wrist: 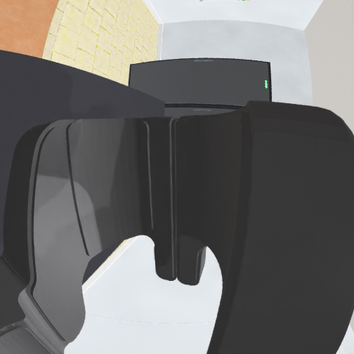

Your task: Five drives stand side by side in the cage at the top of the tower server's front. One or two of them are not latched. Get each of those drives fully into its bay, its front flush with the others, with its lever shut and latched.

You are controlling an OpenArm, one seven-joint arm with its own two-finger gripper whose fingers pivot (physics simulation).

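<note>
The tower server [75,90] shows as a large plain dark panel on the left, running behind the gripper. The five drives, their levers and the cage do not show in this view, so their latching cannot be told. My gripper [186,202] is shut, with its two black fingers pressed together along a straight seam in the middle, and no object shows between them. The fingers hide much of the view's middle and right. The dark panel shows to the left of and behind the left finger; the distance between them cannot be told.
A dark box [200,82] with small green lights at its right side stands beyond the fingers, with another dark edge just below it. Behind are a grey surface [230,40], pale walls, a yellow tiled surface [95,35] and an orange-brown area [25,25] at the upper left.
</note>
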